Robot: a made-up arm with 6 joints.
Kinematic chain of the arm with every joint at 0, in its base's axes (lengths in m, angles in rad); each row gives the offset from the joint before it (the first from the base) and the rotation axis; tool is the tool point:
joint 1: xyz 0 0 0.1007 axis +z
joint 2: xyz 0 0.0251 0 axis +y
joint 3: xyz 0 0 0.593 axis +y
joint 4: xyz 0 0 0.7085 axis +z
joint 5: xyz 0 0 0 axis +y
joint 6: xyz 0 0 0.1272 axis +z
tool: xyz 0 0 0
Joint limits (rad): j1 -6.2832..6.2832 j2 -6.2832..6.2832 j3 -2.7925..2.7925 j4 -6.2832..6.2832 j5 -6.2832..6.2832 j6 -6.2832..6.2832
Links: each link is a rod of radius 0.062 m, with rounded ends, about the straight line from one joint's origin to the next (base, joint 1, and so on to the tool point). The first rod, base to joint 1, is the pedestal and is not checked.
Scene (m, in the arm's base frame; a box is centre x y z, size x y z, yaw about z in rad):
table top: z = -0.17
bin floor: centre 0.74 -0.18 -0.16 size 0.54 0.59 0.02 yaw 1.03
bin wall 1: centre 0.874 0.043 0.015 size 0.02 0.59 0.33 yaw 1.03
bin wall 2: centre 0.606 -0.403 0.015 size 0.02 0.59 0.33 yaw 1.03
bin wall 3: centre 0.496 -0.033 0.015 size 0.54 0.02 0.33 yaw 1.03
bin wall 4: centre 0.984 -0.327 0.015 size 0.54 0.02 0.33 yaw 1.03
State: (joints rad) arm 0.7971 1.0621 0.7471 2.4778 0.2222 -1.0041
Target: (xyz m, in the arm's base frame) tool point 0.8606 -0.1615 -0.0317
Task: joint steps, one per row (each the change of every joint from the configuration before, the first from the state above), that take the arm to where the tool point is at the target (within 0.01 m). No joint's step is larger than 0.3 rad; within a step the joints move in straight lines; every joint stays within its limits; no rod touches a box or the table.
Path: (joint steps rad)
1: -0.2528 -0.2238 0.2586 0.0000 -0.0559 0.0000
2: -0.2528 -0.2238 0.2586 -0.0001 -0.0558 0.0000
3: -0.2528 -0.2239 0.2586 0.0000 -0.0559 0.0000
4: -0.2528 -0.2238 0.2586 -0.0001 -0.0559 0.0000
5: 0.0003 0.2063 0.0303 0.0000 -0.0029 0.0000
6: 0.0003 0.2062 0.0303 0.0001 -0.0030 0.0000

